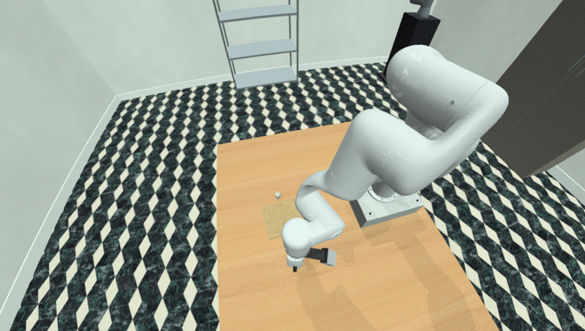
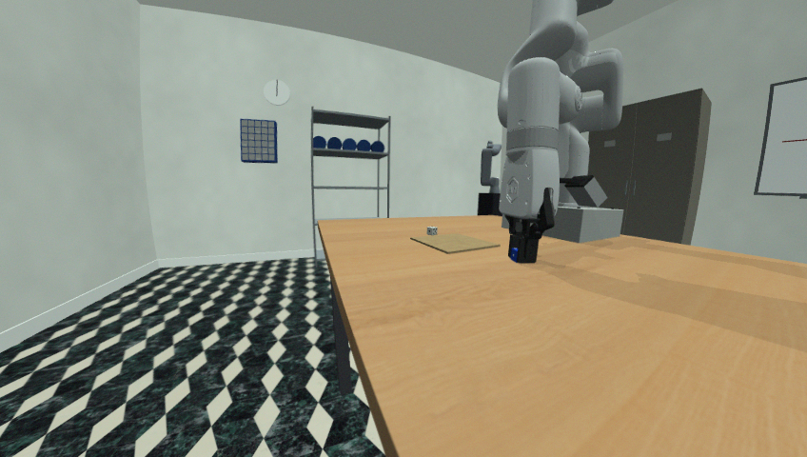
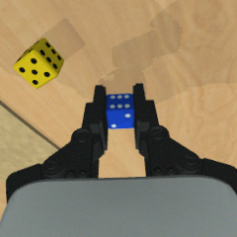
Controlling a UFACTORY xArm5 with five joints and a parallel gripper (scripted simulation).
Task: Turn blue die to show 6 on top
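The tan mat is 16 cm to the right of my hand, 3 cm ahead of it and 2 cm below it. From my hand the other things lie so: yellow die (5 cm behind, 3 cm to the right, 1 cm below); blue die (1 cm below); white die (26 cm to the right, 4 cm ahead, 1 cm below).
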